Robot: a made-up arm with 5 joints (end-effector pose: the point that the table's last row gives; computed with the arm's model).
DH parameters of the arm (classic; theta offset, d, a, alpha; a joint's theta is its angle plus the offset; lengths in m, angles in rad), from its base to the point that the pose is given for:
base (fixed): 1.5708 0.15 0 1.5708
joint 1: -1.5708 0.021 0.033 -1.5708
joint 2: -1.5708 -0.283 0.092 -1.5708
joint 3: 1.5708 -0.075 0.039 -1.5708
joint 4: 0 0.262 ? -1.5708
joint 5: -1.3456 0 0.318 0
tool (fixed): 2.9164 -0.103 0 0
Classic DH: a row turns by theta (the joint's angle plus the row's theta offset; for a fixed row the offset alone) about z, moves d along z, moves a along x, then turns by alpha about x.
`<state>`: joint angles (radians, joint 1 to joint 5).
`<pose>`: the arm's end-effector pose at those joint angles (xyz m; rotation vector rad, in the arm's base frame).
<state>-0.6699 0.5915 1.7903 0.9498 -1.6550</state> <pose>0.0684 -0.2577 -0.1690 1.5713 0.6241 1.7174</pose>
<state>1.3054 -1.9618 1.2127 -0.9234 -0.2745</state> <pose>-0.0322 0.1607 0.4070 -1.8663 1.3925 1.0879</pose>
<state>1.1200 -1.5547 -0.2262 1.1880 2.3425</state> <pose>-0.1215 -0.2940 -0.2137 -0.7800 -0.0918 0.8787</pose>
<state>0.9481 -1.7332 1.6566 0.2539 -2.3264</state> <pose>0.0699 -0.3906 0.1792 -0.9762 -1.3303 1.1262</pose>
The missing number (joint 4, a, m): -0.056
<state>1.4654 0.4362 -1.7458 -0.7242 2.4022</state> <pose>0.1140 0.1239 -0.1249 -0.2211 1.4602 -0.9118</pose>
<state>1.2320 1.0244 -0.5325 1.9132 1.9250</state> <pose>0.3095 -0.2073 -0.1841 -0.8326 -0.0023 2.8421</pose>
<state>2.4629 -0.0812 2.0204 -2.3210 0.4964</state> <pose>0.4539 -0.1048 0.1897 -0.9432 0.1276 2.5858</pose>
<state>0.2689 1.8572 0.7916 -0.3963 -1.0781</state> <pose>0.1238 0.2400 0.1987 -1.1845 1.4294 -1.4167</pose>
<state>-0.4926 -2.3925 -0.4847 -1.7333 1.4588</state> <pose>0.2481 -0.2696 0.2731 0.5305 0.6943 -2.4791</pose>
